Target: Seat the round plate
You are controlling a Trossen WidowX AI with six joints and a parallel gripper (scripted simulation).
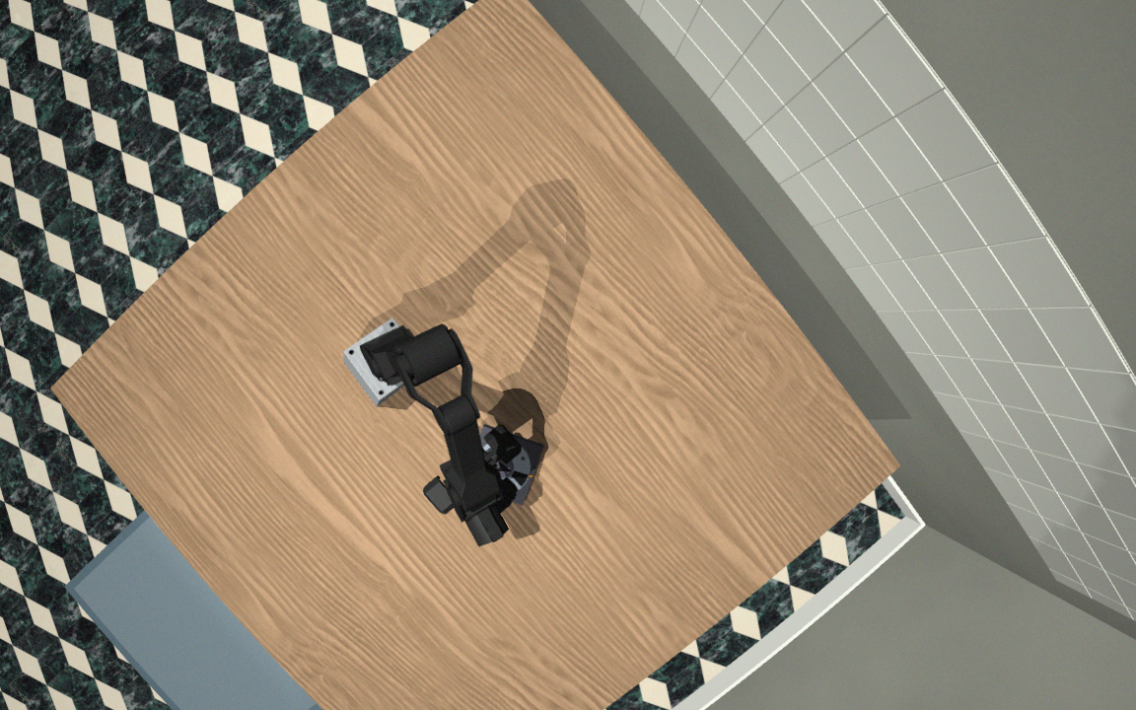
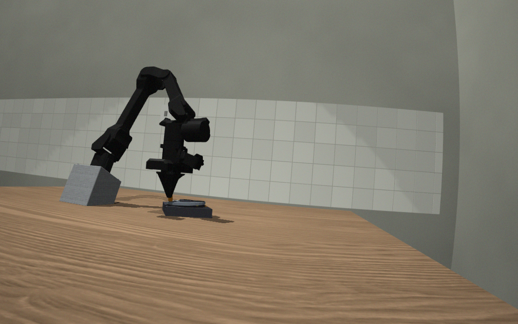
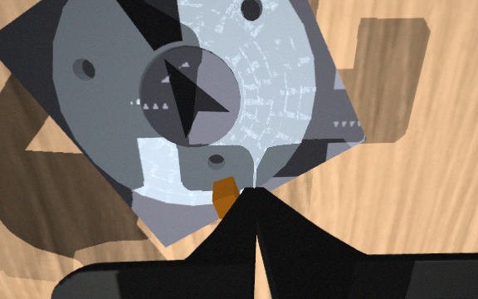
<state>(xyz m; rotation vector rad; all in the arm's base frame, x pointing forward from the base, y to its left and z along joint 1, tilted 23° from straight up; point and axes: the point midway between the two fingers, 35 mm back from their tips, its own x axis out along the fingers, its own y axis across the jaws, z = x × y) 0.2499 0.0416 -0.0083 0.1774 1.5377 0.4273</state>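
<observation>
The plate lies 40 mm ahead of my hand, 30 mm to the left of it and 40 mm below it. Round my hand: dark grey square base 40 mm ahead, 30 mm to the left, 60 mm below; raised central hub 40 mm ahead, 30 mm to the left, 40 mm below.
</observation>
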